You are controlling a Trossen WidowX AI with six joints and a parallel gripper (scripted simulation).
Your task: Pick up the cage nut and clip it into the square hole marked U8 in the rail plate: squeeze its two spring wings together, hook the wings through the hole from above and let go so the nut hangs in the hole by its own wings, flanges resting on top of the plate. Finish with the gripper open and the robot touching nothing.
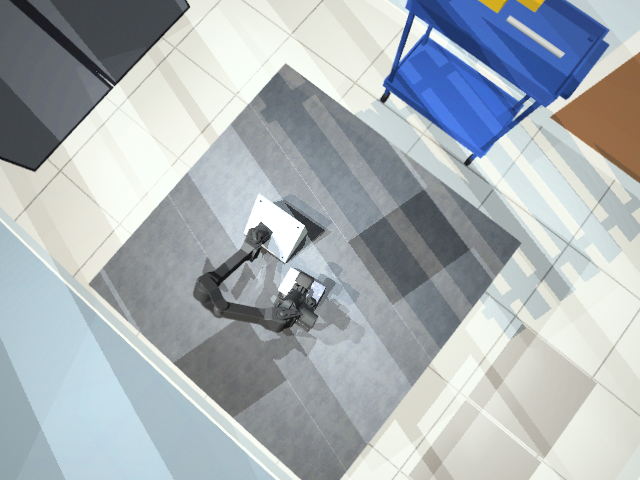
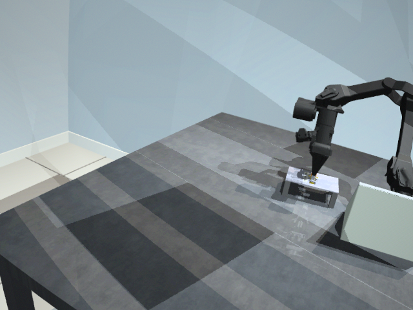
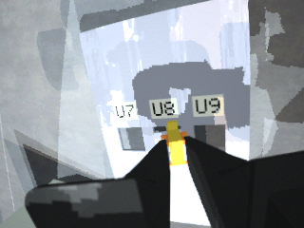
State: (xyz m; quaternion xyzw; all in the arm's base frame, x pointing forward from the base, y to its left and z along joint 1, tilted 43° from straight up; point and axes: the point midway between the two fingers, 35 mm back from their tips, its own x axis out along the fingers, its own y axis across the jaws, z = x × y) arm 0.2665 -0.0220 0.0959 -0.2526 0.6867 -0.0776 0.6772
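Now: the cage nut 10 mm below my gripper tip.
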